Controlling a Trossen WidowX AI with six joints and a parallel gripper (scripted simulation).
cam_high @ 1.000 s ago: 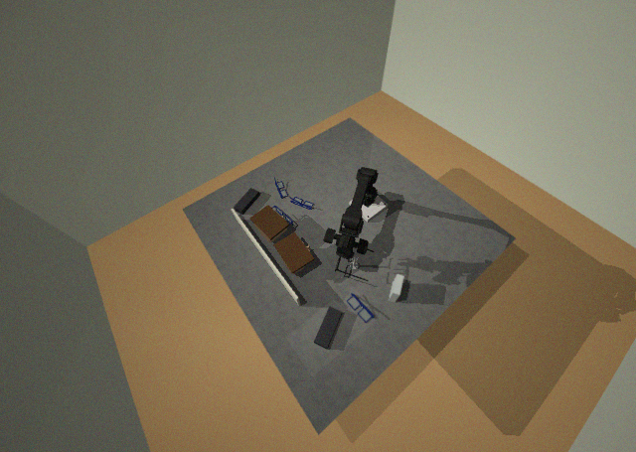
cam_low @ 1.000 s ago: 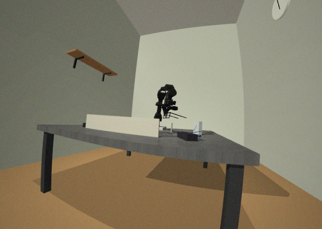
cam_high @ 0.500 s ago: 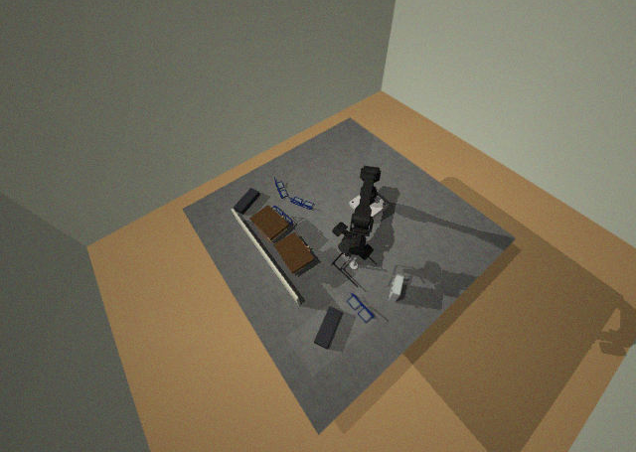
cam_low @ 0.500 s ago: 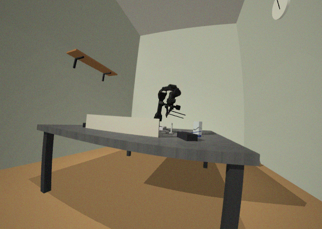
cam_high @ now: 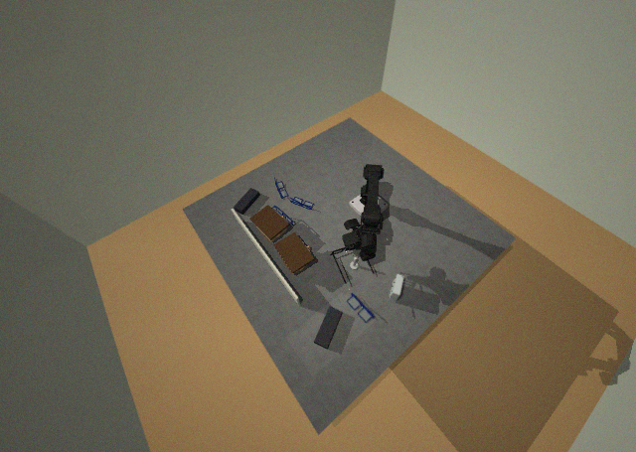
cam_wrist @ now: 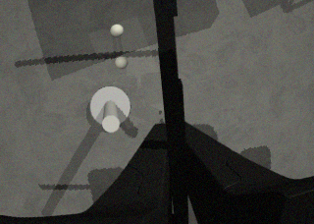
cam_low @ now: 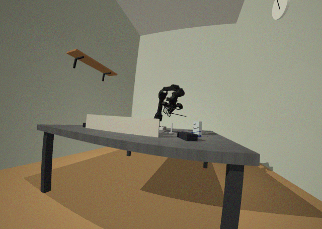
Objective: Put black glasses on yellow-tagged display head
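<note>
Now: the brown head 170 mm ahead of my gripper tip, 180 mm to the right of it and 100 mm below it. The rest, counted from my gripper tip: long white board (310 mm ahead, 300 mm to the right, 110 mm below); white box (50 mm behind, 240 mm to the left, 110 mm below); white stand (30 mm to the left, 140 mm below).
</note>
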